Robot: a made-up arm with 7 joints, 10 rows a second.
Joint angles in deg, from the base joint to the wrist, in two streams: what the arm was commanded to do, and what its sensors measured. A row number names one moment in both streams.
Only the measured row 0 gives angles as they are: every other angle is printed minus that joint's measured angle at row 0.
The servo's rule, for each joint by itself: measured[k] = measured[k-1] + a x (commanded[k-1-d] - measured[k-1]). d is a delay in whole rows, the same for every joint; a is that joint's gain. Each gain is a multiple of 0.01, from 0.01 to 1. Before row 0 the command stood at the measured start. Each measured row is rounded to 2 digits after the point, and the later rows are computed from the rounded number. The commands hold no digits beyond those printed.
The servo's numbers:
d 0
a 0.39 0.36 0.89 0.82 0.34 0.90 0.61
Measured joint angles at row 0:
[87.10, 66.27, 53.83, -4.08, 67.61, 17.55, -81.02]
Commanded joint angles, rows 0 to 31:
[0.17, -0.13, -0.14, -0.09, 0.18, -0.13, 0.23]
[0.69, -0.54, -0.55, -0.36, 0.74, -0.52, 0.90]
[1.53, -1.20, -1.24, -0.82, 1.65, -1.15, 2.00]
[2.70, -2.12, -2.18, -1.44, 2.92, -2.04, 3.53]
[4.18, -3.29, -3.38, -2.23, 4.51, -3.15, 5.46]
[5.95, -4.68, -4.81, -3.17, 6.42, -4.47, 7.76]
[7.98, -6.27, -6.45, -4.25, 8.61, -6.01, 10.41]
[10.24, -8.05, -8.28, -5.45, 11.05, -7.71, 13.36]
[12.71, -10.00, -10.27, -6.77, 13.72, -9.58, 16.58]
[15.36, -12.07, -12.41, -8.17, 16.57, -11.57, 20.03]
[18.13, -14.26, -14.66, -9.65, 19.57, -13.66, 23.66]
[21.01, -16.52, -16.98, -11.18, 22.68, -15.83, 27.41]
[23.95, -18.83, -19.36, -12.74, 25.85, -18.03, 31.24]
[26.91, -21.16, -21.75, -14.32, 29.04, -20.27, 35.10]
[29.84, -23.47, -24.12, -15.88, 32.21, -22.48, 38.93]
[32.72, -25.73, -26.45, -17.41, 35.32, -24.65, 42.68]
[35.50, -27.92, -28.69, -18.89, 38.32, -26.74, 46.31]
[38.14, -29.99, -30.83, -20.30, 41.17, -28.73, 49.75]
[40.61, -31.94, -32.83, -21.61, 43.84, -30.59, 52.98]
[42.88, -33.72, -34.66, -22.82, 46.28, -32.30, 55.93]
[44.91, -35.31, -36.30, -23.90, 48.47, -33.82, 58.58]
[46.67, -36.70, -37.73, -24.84, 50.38, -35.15, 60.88]
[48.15, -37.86, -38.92, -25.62, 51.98, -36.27, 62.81]
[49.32, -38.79, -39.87, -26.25, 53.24, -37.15, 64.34]
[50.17, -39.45, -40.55, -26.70, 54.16, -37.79, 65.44]
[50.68, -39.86, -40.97, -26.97, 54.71, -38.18, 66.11]
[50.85, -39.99, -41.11, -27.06, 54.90, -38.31, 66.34]
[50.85, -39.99, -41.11, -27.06, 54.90, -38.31, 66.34]
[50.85, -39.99, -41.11, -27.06, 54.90, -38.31, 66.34]
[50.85, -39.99, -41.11, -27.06, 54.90, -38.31, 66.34]
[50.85, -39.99, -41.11, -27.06, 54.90, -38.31, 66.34]
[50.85, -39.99, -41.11, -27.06, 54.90, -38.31, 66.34]
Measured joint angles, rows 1 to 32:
[0.07, -0.05, -0.12, -0.07, 0.06, -0.12, 0.14]
[0.31, -0.23, -0.50, -0.31, 0.29, -0.48, 0.60]
[0.79, -0.58, -1.16, -0.73, 0.75, -1.08, 1.45]
[1.53, -1.13, -2.07, -1.31, 1.49, -1.94, 2.72]
[2.56, -1.91, -3.24, -2.06, 2.52, -3.03, 4.39]
[3.88, -2.91, -4.64, -2.97, 3.85, -4.33, 6.45]
[5.48, -4.12, -6.25, -4.02, 5.47, -5.84, 8.87]
[7.34, -5.53, -8.06, -5.19, 7.37, -7.52, 11.61]
[9.43, -7.14, -10.03, -6.49, 9.53, -9.37, 14.64]
[11.74, -8.91, -12.15, -7.87, 11.92, -11.35, 17.93]
[14.23, -10.84, -14.38, -9.33, 14.52, -13.43, 21.43]
[16.87, -12.88, -16.69, -10.85, 17.29, -15.59, 25.08]
[19.63, -15.02, -19.07, -12.40, 20.20, -17.79, 28.84]
[22.47, -17.23, -21.46, -13.97, 23.21, -20.02, 32.66]
[25.34, -19.48, -23.83, -15.54, 26.27, -22.23, 36.48]
[28.22, -21.73, -26.16, -17.07, 29.35, -24.41, 40.26]
[31.06, -23.96, -28.41, -18.56, 32.40, -26.51, 43.95]
[33.82, -26.13, -30.56, -19.99, 35.38, -28.51, 47.49]
[36.47, -28.22, -32.58, -21.32, 38.26, -30.38, 50.84]
[38.97, -30.20, -34.43, -22.55, 40.99, -32.11, 53.94]
[41.29, -32.04, -36.09, -23.66, 43.53, -33.65, 56.77]
[43.39, -33.72, -37.55, -24.63, 45.86, -35.00, 59.28]
[45.25, -35.21, -38.77, -25.44, 47.94, -36.14, 61.43]
[46.84, -36.50, -39.75, -26.10, 49.74, -37.05, 63.21]
[48.14, -37.56, -40.46, -26.59, 51.24, -37.72, 64.57]
[49.13, -38.39, -40.91, -26.90, 52.42, -38.13, 65.51]
[49.80, -38.97, -41.09, -27.03, 53.26, -38.29, 66.02]
[50.21, -39.34, -41.11, -27.05, 53.82, -38.31, 66.22]
[50.46, -39.57, -41.11, -27.06, 54.19, -38.31, 66.29]
[50.61, -39.72, -41.11, -27.06, 54.43, -38.31, 66.32]
[50.70, -39.82, -41.11, -27.06, 54.59, -38.31, 66.33]
[50.76, -39.88, -41.11, -27.06, 54.70, -38.31, 66.34]

